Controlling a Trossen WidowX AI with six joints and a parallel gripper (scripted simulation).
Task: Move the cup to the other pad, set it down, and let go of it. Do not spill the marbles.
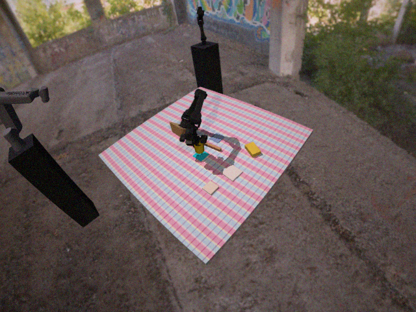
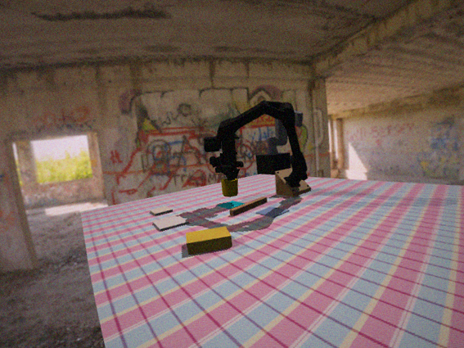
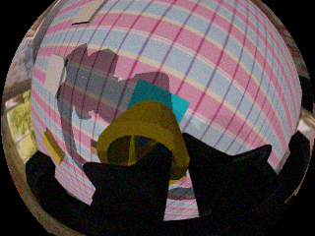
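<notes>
My gripper tip is 120 mm to the right of the wooden bar and 80 mm above it. Round my gripper tip: blue marble: 30 mm to the left, 20 mm below, 20 mm ahead; then yellow cup: 20 mm to the left, 20 mm ahead; then blue-grey pad: 220 mm to the left, 90 mm below, 20 mm behind.
</notes>
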